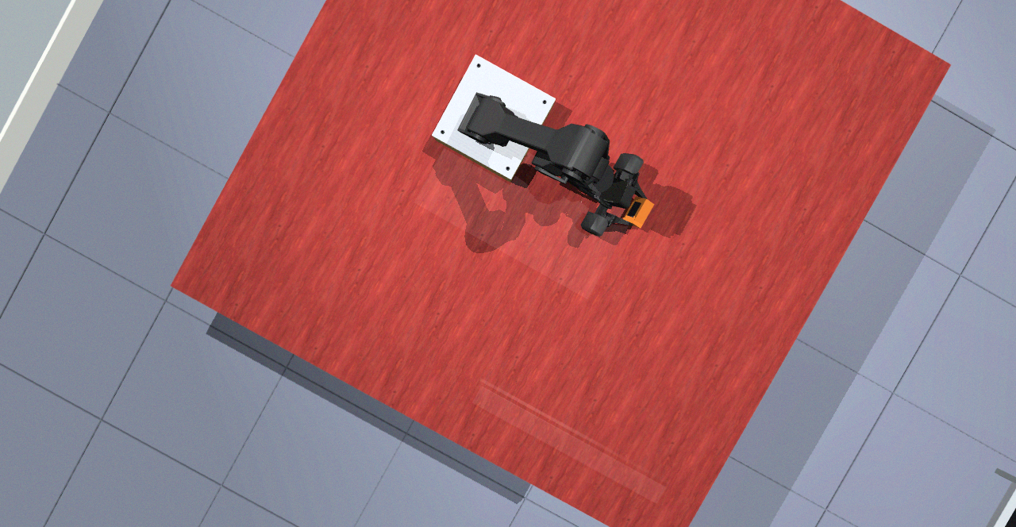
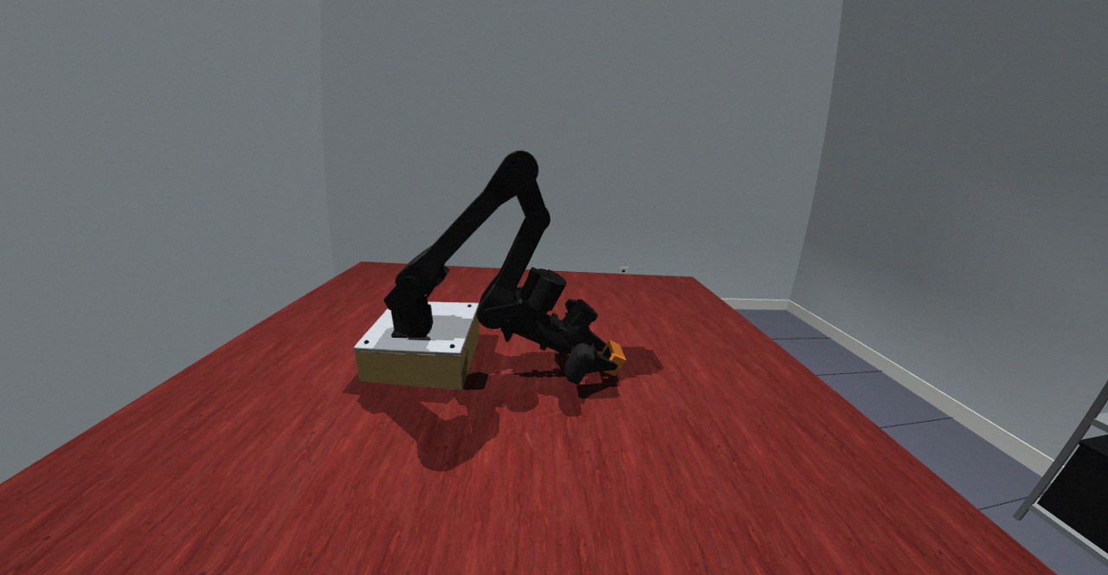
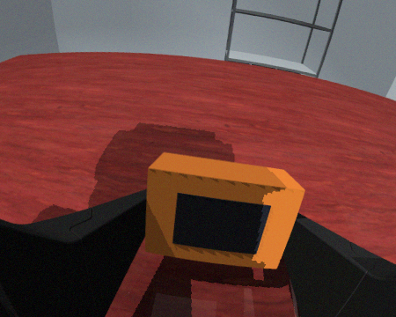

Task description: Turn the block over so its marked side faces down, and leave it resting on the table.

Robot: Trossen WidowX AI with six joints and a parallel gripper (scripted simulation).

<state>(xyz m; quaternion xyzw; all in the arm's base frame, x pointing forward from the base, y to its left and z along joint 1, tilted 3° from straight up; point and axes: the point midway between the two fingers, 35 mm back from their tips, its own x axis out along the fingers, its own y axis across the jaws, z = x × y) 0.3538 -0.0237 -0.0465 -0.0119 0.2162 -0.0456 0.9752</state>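
My gripper tip is 10 mm past the orange block.
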